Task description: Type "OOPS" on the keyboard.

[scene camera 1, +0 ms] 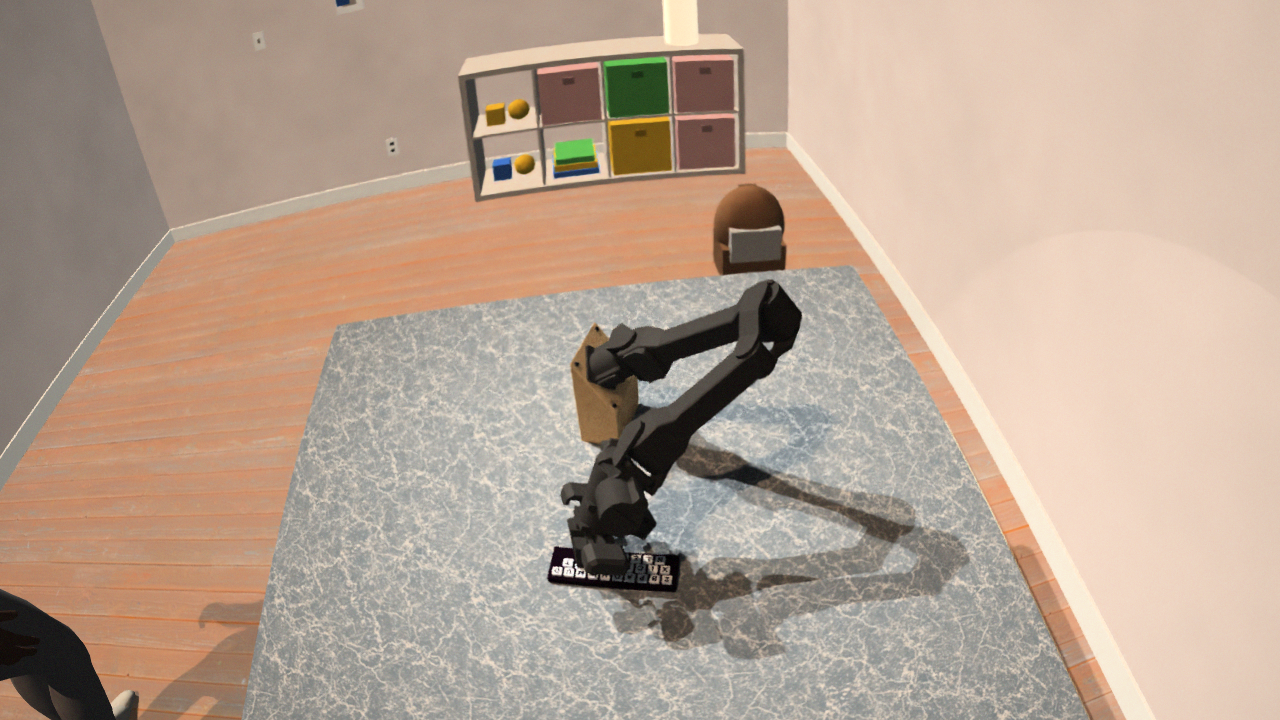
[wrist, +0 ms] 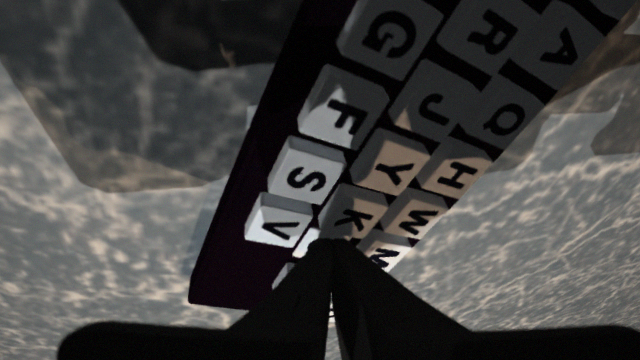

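Seen in the pictures: gripper, between the fingertips: (scene camera 1: 579,565) (wrist: 330,251); arm's base, origin of its link: (scene camera 1: 599,368).
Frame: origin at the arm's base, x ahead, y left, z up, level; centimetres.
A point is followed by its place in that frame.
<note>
A dark keyboard (scene camera 1: 613,584) @[y 0.2, x 36.4, z -12.5 cm] (wrist: 235,270) @[y -6.5, x 29.8, z -12.5 cm] with white letter keys lies on the grey marbled surface. My gripper (scene camera 1: 604,569) @[y -4.9, x 32.6, z -12.3 cm] (wrist: 330,251) @[y -4.9, x 32.6, z -12.3 cm] is shut and empty, with its tips down over the keyboard. In the wrist view the tips cover the key beside the K key (wrist: 352,220) @[y -3.0, x 32.6, z -12.0 cm], between the V key (wrist: 280,227) @[y -3.5, x 30.7, z -12.0 cm] and the M key (wrist: 387,255) @[y -4.5, x 34.4, z -12.0 cm]; that key's letter is hidden. The S key (wrist: 307,175) @[y -1.6, x 30.9, z -12.0 cm] shows in the row nearest the plain edge. The O and P keys cannot be read. Whether the tips touch a key cannot be told.
The arm's brown base block (scene camera 1: 604,407) @[y 0.3, x 5.3, z -4.2 cm] stands behind the keyboard on the marbled mat (scene camera 1: 402,447) @[y -39.8, x 3.4, z -13.6 cm]. A person (scene camera 1: 49,649) is partly in view at the lower left. A brown backpack (scene camera 1: 749,219) and a cubby shelf (scene camera 1: 601,51) stand at the back.
</note>
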